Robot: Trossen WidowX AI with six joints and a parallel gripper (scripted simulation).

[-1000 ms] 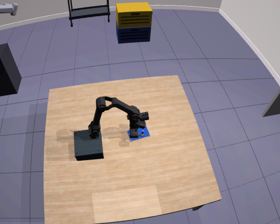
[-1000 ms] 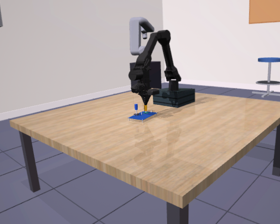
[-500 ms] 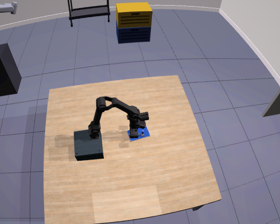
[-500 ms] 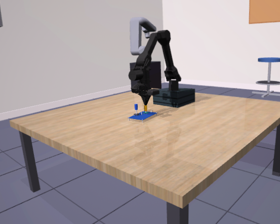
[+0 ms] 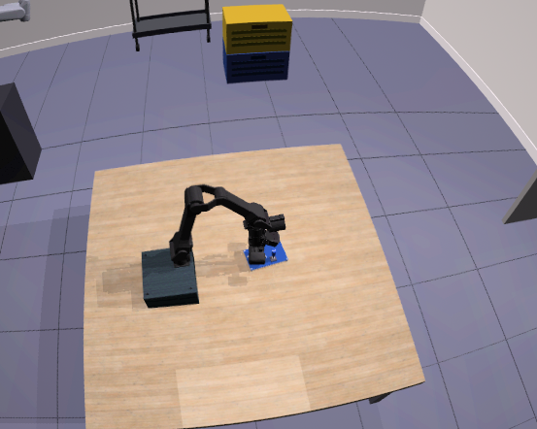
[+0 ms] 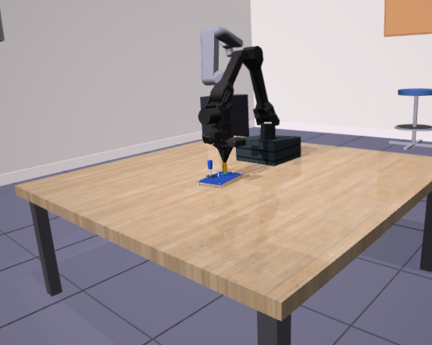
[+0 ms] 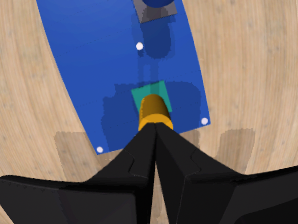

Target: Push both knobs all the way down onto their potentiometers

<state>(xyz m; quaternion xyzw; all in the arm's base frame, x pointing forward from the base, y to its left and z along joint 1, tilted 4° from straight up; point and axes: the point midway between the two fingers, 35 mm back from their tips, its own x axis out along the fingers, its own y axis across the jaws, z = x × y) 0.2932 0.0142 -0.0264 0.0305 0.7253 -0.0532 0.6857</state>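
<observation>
The orange knob is 20 mm below my gripper tip. Round my gripper tip: blue knob: 70 mm ahead, 10 mm to the right, 10 mm above.
</observation>
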